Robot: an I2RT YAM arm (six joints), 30 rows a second.
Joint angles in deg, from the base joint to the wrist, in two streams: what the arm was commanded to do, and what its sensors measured. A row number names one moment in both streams.
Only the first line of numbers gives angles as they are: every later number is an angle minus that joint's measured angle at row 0.
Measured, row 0:
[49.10 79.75 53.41 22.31 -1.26 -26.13]
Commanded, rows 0 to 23:
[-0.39 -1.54 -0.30 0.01 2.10 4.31]
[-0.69 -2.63 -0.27 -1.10 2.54 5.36]
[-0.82 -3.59 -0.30 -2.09 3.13 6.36]
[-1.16 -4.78 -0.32 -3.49 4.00 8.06]
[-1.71 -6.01 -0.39 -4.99 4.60 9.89]
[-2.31 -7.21 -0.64 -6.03 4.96 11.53]
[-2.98 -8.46 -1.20 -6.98 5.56 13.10]
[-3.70 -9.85 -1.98 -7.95 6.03 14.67]
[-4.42 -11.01 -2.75 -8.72 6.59 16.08]
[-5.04 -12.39 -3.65 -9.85 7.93 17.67]
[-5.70 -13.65 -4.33 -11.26 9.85 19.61]
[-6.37 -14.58 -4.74 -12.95 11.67 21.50]
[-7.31 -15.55 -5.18 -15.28 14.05 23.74]
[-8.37 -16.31 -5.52 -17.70 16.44 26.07]
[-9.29 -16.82 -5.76 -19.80 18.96 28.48]
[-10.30 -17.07 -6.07 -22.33 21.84 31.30]
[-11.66 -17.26 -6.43 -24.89 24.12 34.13]
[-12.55 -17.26 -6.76 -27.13 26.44 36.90]
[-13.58 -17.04 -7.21 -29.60 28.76 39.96]
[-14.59 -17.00 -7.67 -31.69 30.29 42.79]
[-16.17 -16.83 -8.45 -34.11 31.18 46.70]
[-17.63 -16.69 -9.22 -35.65 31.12 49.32]
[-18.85 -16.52 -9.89 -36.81 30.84 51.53]
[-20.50 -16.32 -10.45 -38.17 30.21 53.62]
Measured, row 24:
[-17.75 -16.86 -8.77 -29.38 26.10 41.92]
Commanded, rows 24 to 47:
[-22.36 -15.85 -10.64 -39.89 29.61 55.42]
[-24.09 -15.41 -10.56 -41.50 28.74 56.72]
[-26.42 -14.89 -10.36 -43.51 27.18 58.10]
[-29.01 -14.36 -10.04 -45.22 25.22 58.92]
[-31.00 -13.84 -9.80 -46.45 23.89 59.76]
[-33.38 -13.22 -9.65 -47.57 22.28 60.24]
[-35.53 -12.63 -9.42 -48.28 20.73 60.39]
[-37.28 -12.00 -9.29 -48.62 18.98 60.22]
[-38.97 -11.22 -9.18 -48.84 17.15 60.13]
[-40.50 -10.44 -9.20 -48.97 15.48 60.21]
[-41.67 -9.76 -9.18 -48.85 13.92 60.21]
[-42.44 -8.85 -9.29 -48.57 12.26 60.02]
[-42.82 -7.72 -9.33 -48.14 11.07 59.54]
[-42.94 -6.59 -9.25 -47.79 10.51 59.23]
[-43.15 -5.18 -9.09 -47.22 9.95 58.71]
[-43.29 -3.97 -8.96 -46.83 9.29 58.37]
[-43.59 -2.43 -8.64 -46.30 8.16 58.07]
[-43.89 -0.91 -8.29 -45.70 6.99 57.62]
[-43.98 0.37 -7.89 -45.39 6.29 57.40]
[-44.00 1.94 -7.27 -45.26 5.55 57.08]
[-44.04 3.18 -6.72 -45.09 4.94 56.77]
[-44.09 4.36 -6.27 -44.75 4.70 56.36]
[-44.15 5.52 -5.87 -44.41 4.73 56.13]
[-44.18 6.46 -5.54 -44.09 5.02 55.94]
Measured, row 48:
[-43.80 4.52 -7.48 -45.80 7.17 57.22]
